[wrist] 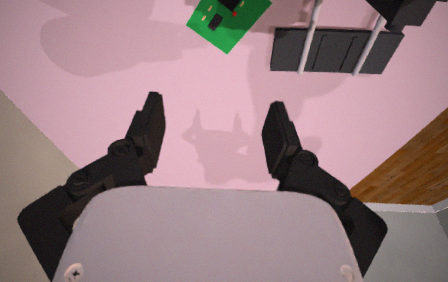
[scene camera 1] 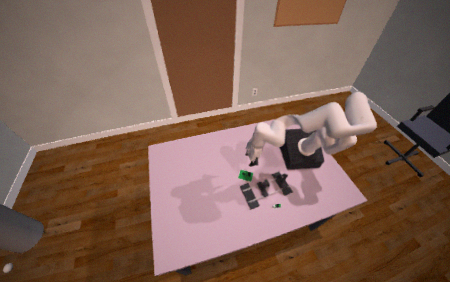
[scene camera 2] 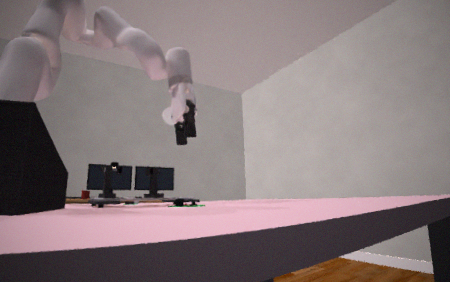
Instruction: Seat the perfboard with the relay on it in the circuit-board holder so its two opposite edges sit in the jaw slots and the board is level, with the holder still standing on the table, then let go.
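Places are measured from the arm's base along level axes (x up, y ahead, z left), in millimetres.
Where they show: gripper, fingertip midpoint: point(wrist: 216, 113) point(scene camera 1: 249, 160) point(scene camera 2: 186, 141); arm's base, link origin: point(scene camera 1: 306, 147).
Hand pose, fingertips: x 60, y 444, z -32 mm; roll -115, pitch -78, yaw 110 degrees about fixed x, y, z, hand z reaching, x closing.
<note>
Things, the pixels of their centre, and the offset from my fingertips. Level surfaces: height alone.
- green perfboard, body centre: point(wrist: 226, 16) point(scene camera 2: 187, 202) point(scene camera 1: 245, 174) dz -4, dx -173, dy +5 mm
- circuit-board holder, body centre: point(scene camera 2: 144, 186) point(scene camera 1: 267, 185) dz +145, dx -125, dy -63 mm
- small green-and-white piece, body centre: point(scene camera 1: 276, 205) dz +265, dx -177, dy -66 mm
- pink table, surface height: dx -184 mm
The green perfboard point(scene camera 1: 245, 175) point(scene camera 2: 199, 205) point(wrist: 240, 27) lies flat on the pink table, with a dark relay block and small parts on its top. The circuit-board holder point(scene camera 1: 249, 195) point(scene camera 2: 101, 202) point(wrist: 332, 52) stands on the table beside it, with dark end pieces and dark jaw parts joined by two pale rods. In the wrist view the holder is at the upper right, partly cut off, and its jaw slots cannot be made out. My gripper point(scene camera 1: 253, 163) point(scene camera 2: 185, 140) point(wrist: 216, 113) is open and empty. It hangs well above the table, apart from the board and the holder.
A small green-and-white piece point(scene camera 1: 277, 205) lies on the pink table point(scene camera 1: 200, 240) point(scene camera 2: 300, 215) near the holder. The arm's black base block point(scene camera 1: 303, 161) point(scene camera 2: 30, 160) stands at the table's edge. Two monitors point(scene camera 2: 122, 179) point(scene camera 2: 162, 180) show in the background.
</note>
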